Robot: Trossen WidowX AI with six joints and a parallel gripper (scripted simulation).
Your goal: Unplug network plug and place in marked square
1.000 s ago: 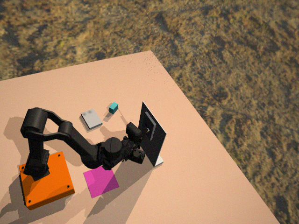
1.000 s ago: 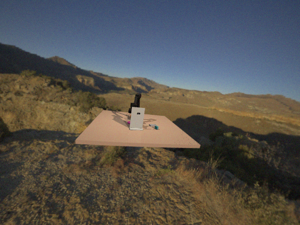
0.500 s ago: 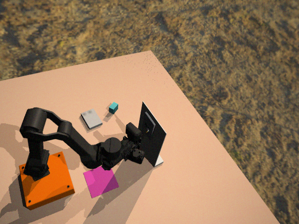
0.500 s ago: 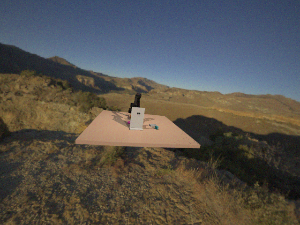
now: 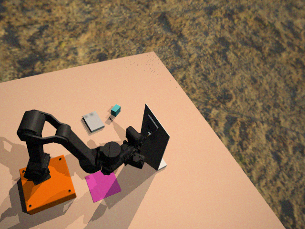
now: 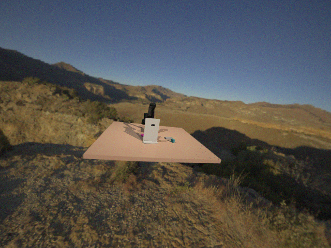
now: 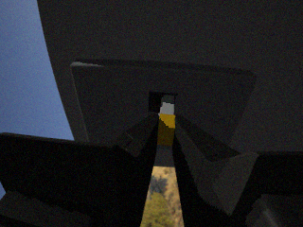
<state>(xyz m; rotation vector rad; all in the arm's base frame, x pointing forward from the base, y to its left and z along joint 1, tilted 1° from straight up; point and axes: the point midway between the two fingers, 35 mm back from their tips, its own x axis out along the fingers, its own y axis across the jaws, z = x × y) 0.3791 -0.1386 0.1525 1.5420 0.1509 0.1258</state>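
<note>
Now: gripper tip 21 cm past the magenta marked square, 21 cm above it and 1 cm to the left of it. The rest, counted from my gripper tip: grey plug right at my gripper tip; upright panel 8 cm below, 4 cm ahead; teal cube 29 cm to the left, 19 cm below, 3 cm ahead.
</note>
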